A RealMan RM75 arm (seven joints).
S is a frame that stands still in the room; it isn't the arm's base.
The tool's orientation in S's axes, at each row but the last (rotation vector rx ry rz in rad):
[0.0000 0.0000 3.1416]
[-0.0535 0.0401 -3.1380]
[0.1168 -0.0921 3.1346]
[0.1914 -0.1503 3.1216]
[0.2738 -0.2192 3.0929]
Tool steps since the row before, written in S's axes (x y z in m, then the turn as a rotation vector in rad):
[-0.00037 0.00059 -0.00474 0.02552 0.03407 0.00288]
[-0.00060 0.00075 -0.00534 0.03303 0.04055 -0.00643]
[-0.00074 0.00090 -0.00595 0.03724 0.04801 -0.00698]
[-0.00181 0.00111 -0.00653 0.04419 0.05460 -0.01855]
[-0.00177 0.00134 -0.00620 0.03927 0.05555 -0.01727]
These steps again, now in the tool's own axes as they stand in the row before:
[0.00037 -0.00059 -0.00474 -0.02552 -0.03407 0.00288]
[0.00042 -0.00061 -0.00537 -0.03336 -0.04029 -0.00633]
[0.00030 -0.00055 -0.00603 -0.03760 -0.04773 -0.00700]
[0.00100 -0.00045 -0.00678 -0.04588 -0.05330 -0.01822]
[0.00067 -0.00040 -0.00654 -0.04079 -0.05422 -0.01796]

